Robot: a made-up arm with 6 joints. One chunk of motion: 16 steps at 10 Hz.
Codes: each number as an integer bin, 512 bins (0 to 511) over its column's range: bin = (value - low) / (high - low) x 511, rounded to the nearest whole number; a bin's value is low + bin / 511 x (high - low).
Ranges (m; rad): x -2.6..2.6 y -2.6..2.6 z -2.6..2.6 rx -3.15..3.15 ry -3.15..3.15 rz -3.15..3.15
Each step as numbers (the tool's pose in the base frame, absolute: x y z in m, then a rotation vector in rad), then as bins.
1 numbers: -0.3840 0.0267 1.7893 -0.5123 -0.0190 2.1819
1 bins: 218 258 431 214 254 432
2 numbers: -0.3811 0.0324 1.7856 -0.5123 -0.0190 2.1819
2 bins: 218 259 431 214 254 432
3 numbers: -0.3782 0.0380 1.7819 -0.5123 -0.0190 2.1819
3 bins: 218 259 431 214 254 432
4 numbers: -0.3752 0.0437 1.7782 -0.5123 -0.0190 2.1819
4 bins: 219 260 430 214 254 432
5 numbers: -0.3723 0.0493 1.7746 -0.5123 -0.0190 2.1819
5 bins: 219 260 430 214 254 432
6 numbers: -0.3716 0.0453 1.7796 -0.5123 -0.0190 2.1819
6 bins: 219 260 430 214 254 432
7 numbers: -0.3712 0.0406 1.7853 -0.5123 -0.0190 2.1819
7 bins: 219 259 431 214 254 432
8 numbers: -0.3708 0.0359 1.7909 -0.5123 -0.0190 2.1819
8 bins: 219 259 431 214 254 432
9 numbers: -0.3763 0.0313 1.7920 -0.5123 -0.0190 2.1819
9 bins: 219 259 432 214 254 432
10 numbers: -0.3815 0.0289 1.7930 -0.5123 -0.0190 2.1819
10 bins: 218 258 432 214 254 432
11 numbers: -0.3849 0.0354 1.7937 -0.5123 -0.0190 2.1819
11 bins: 218 259 432 214 254 432
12 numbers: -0.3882 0.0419 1.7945 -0.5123 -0.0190 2.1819
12 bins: 217 260 432 214 254 432
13 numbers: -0.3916 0.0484 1.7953 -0.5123 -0.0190 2.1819
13 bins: 217 260 432 214 254 432
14 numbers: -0.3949 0.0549 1.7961 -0.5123 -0.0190 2.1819
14 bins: 217 261 432 214 254 432
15 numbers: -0.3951 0.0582 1.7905 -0.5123 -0.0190 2.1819
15 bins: 217 261 431 214 254 432
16 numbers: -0.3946 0.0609 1.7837 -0.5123 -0.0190 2.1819
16 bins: 217 261 431 214 254 432
